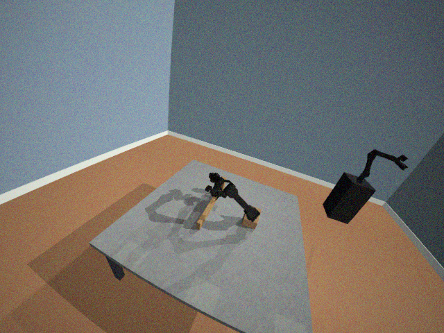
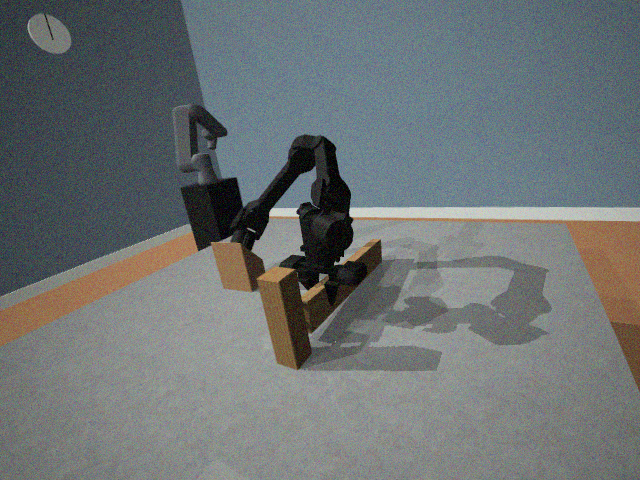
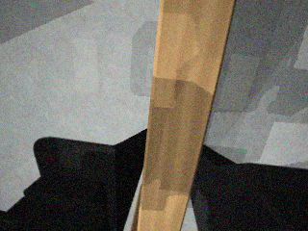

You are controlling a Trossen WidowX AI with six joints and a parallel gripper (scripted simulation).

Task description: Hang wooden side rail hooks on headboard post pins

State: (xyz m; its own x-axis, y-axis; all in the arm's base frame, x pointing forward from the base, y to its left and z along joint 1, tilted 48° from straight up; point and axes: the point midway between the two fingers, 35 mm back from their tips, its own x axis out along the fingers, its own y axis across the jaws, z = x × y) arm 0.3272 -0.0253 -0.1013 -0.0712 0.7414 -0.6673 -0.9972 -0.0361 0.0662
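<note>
Now: gripper tip 130 mm to the left of the headboard post and 40 mm below it.
</note>
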